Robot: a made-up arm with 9 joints.
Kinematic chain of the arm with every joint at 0, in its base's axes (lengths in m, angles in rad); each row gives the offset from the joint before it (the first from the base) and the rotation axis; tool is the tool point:
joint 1: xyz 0 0 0.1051 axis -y
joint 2: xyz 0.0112 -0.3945 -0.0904 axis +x
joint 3: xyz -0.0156 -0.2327 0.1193 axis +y
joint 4: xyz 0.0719 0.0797 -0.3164 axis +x
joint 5: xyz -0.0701 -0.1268 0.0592 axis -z
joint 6: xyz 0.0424 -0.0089 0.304 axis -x
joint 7: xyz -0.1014 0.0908 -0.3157 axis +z
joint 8: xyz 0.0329 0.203 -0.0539 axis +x
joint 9: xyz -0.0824 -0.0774 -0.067 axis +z
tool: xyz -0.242 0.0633 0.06
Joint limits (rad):
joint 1: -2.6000..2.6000
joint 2: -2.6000..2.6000
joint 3: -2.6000..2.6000
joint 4: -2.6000..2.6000
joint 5: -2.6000..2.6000
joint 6: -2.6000..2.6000
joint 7: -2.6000..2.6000
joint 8: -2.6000..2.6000
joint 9: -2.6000..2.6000
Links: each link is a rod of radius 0.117 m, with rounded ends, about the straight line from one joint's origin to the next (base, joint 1, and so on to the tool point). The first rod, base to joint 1, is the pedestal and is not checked.
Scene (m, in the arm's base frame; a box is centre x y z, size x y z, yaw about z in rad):
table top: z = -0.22
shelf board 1: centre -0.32 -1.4 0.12 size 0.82 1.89 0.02 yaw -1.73
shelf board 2: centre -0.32 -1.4 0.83 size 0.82 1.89 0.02 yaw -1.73
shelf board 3: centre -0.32 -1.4 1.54 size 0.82 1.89 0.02 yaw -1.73
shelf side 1: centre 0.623 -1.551 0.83 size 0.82 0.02 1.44 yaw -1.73
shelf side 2: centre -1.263 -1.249 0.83 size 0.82 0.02 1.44 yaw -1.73
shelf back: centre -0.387 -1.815 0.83 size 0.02 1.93 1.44 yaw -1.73
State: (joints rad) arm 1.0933 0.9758 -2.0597 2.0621 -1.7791 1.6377 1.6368 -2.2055 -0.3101
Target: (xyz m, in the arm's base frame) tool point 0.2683 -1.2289 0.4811
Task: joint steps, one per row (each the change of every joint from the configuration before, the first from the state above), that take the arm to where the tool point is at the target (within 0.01 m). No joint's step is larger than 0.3 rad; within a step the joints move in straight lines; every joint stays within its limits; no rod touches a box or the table.
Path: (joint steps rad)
1: -0.0331 0.0083 0.1421 -0.0019 -0.0820 -0.2121 0.0175 -0.0453 -0.1051
2: -0.0331 0.0084 0.1420 -0.0019 -0.0820 -0.2120 0.0175 -0.0453 -0.1050

